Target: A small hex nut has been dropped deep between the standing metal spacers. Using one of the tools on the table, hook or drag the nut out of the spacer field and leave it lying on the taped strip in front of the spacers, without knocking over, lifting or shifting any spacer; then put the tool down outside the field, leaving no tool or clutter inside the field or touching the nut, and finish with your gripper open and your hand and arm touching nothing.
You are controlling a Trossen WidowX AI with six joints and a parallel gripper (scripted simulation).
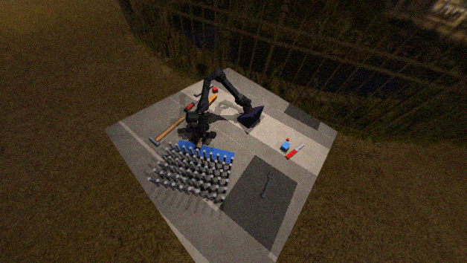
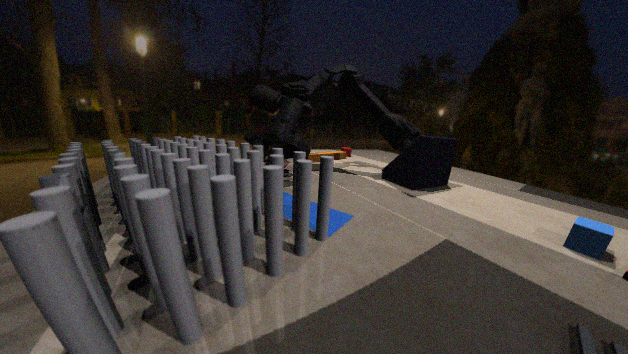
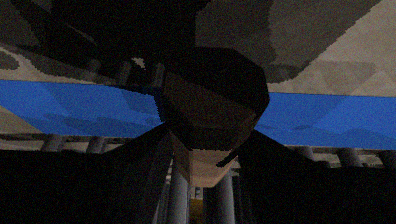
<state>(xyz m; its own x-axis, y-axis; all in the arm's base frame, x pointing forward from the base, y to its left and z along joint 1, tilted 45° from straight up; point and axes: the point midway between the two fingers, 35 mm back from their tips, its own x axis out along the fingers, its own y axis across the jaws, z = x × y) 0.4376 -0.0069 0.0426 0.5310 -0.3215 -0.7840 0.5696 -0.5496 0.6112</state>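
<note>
My gripper tip is 5 cm to the right of the blue taped strip and 3 cm above it. The rest, counted from my gripper tip: orange piece (29 cm behind, 30 cm to the right, 1 cm below); then grey wrench (15 cm behind, 48 cm to the left, 2 cm below); then long hook tool (8 cm ahead, 6 cm to the left).
</note>
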